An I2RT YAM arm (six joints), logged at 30 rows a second.
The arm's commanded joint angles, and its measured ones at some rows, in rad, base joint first. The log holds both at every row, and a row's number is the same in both.
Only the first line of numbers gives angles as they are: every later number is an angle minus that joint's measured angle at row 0.
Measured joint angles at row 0:
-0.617 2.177 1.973 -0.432 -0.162 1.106
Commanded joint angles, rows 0 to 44:
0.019 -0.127 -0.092 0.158 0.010 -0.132
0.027 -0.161 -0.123 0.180 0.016 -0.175
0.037 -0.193 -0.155 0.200 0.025 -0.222
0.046 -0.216 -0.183 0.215 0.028 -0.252
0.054 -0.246 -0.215 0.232 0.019 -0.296
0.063 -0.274 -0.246 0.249 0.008 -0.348
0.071 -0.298 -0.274 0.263 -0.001 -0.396
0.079 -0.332 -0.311 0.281 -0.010 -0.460
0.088 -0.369 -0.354 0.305 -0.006 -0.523
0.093 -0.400 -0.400 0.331 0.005 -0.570
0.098 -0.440 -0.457 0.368 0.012 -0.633
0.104 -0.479 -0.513 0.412 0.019 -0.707
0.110 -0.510 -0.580 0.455 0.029 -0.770
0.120 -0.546 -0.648 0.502 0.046 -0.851
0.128 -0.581 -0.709 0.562 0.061 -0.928
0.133 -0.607 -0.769 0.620 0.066 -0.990
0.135 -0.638 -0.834 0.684 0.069 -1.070
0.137 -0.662 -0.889 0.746 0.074 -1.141
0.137 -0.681 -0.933 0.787 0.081 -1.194
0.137 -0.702 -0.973 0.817 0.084 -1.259
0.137 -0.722 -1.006 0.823 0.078 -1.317
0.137 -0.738 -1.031 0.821 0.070 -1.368
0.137 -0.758 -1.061 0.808 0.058 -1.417
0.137 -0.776 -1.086 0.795 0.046 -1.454
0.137 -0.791 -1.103 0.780 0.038 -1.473
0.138 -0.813 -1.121 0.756 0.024 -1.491
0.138 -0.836 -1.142 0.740 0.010 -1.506
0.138 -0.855 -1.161 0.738 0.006 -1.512
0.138 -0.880 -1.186 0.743 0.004 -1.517
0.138 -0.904 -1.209 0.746 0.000 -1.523
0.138 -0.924 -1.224 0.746 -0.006 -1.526
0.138 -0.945 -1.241 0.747 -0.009 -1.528
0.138 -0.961 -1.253 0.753 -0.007 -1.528
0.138 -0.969 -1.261 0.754 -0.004 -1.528
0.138 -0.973 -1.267 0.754 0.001 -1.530
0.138 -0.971 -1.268 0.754 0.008 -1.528
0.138 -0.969 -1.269 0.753 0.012 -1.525
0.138 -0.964 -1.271 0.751 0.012 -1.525
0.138 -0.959 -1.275 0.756 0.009 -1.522
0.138 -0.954 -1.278 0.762 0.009 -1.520
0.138 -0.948 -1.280 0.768 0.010 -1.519
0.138 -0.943 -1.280 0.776 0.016 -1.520
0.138 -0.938 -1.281 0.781 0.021 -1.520
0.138 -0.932 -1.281 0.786 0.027 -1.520
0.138 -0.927 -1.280 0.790 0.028 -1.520
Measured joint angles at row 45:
0.135 -0.942 -1.266 0.750 0.017 -1.511
